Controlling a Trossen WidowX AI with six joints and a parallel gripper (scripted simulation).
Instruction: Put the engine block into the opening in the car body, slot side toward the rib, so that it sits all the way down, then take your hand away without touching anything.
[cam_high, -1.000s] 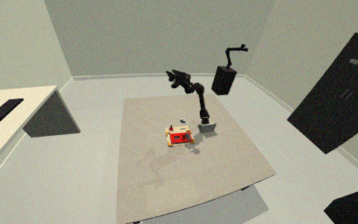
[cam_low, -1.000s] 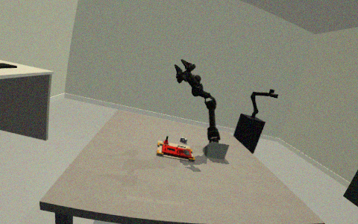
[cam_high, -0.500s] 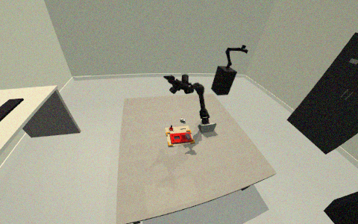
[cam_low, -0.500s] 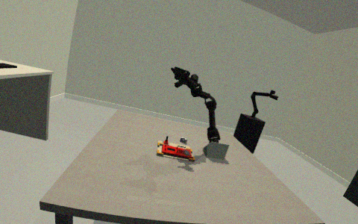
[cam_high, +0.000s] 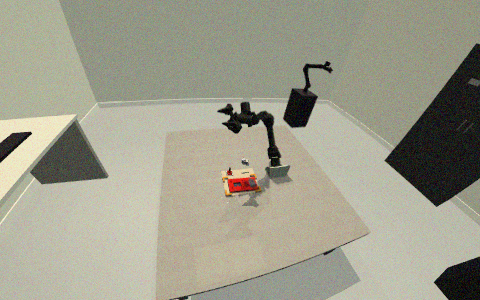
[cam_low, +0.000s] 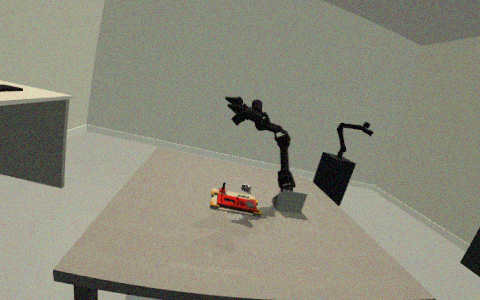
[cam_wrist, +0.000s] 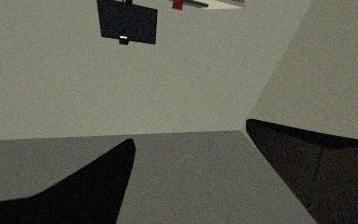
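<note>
My gripper tip is now 470 mm above the engine block, 240 mm past it and 90 mm to the left of it.
</note>
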